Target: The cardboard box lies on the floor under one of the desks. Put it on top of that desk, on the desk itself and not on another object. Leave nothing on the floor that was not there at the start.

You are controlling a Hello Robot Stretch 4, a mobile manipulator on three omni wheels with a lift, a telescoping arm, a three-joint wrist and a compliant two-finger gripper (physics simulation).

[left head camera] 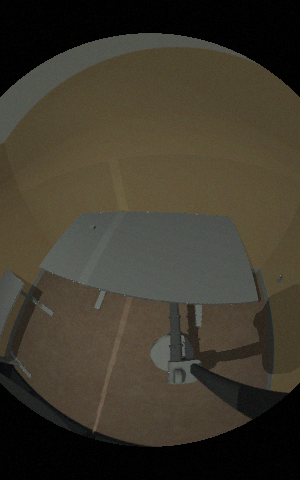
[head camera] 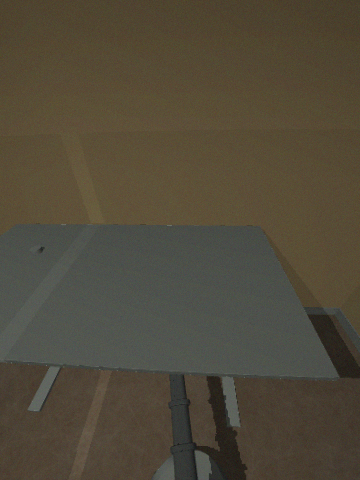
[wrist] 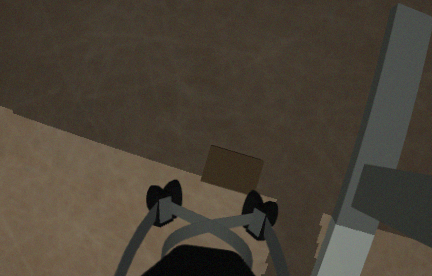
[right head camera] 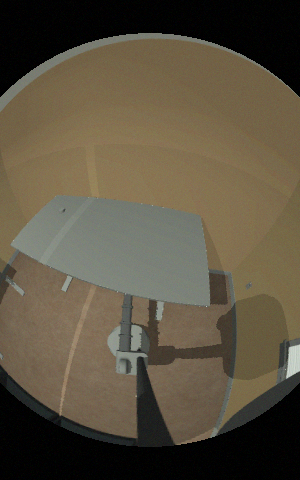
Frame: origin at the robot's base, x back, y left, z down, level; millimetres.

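Where they show: gripper, fingertip midpoint: (wrist: pixel 212 200).
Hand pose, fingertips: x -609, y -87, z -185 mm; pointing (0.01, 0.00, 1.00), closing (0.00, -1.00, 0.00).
After its pixels a point has its place.
The cardboard box (wrist: pixel 232 169) {x -623, y -113, z -23 mm} is a small brown block on the floor, in the shadow of the desk. It shows in the wrist view, just beyond the fingertips and nearer the right one. My gripper (wrist: pixel 212 200) {x -609, y -87, z -185 mm} is open, with its two black fingertips apart and nothing between them; it hangs above the floor, short of the box. The grey desk (head camera: pixel 170 300) {x -528, y -2, z -923 mm} (left head camera: pixel 155 255) {x -585, y 112, z -923 mm} (right head camera: pixel 125 245) {x -577, y 16, z -923 mm} stands ahead, and my arm (head camera: pixel 181 415) {x -254, y -3, z -607 mm} (left head camera: pixel 174 330) {x -186, y 5, z -607 mm} (right head camera: pixel 126 320) {x -186, y -5, z -607 mm} reaches under its front edge. The desk hides the gripper and the box in the head views.
A grey desk foot (wrist: pixel 382 100) {x -777, y -367, z 2 mm} runs along the right of the box in the wrist view. A small object (head camera: pixel 38 249) {x -896, y 635, z -945 mm} (left head camera: pixel 93 227) {x -897, y 631, z -937 mm} (right head camera: pixel 62 210) {x -897, y 634, z -936 mm} is on the desk top at the back left. Another grey surface (left head camera: pixel 9 300) {x -95, y 1749, z -693 mm} stands at the far left. A wall (head camera: pixel 200 175) {x -1076, y -218, z -1204 mm} rises behind the desk.
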